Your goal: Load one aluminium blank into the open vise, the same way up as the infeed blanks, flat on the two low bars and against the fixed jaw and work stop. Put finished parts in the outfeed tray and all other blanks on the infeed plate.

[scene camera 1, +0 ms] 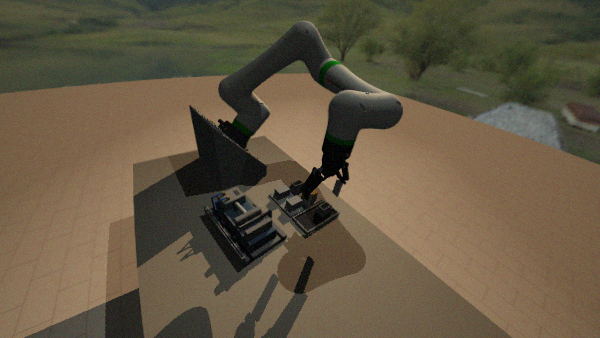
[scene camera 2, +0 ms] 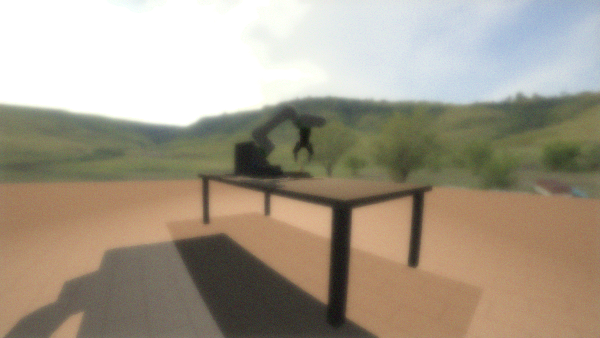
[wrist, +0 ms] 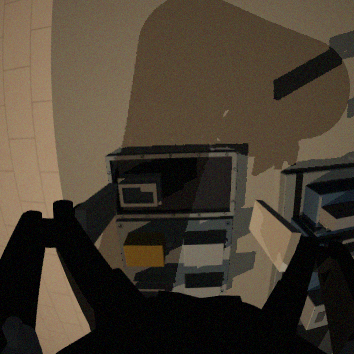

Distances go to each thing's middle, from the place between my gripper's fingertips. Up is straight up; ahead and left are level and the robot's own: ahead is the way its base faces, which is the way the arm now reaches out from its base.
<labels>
My gripper is now 20 mm past the dark outfeed tray (wrist: 191,184), 20 mm to the right of it and 120 mm above it. From my hand the other things lie so: brass blank (wrist: 140,248) 120 mm behind, 70 mm to the left, 100 mm below.
</labels>
